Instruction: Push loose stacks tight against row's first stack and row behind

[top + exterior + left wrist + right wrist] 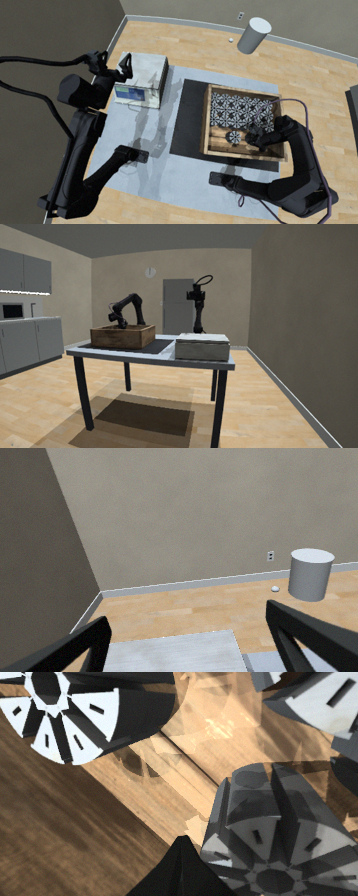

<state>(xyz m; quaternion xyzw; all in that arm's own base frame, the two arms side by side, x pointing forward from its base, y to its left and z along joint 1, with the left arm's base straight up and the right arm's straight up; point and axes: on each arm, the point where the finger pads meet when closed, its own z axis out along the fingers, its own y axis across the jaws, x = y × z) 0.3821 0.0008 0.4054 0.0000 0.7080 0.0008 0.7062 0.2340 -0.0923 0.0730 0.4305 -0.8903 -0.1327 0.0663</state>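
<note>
The wooden crate is 100 mm ahead of my right hand, 70 mm to the left of it and 20 mm below it. From my right hand the other things lie so: dark mat: 110 mm ahead, 110 mm to the left, 70 mm below; then white box: 260 mm ahead, 760 mm to the left.
</note>
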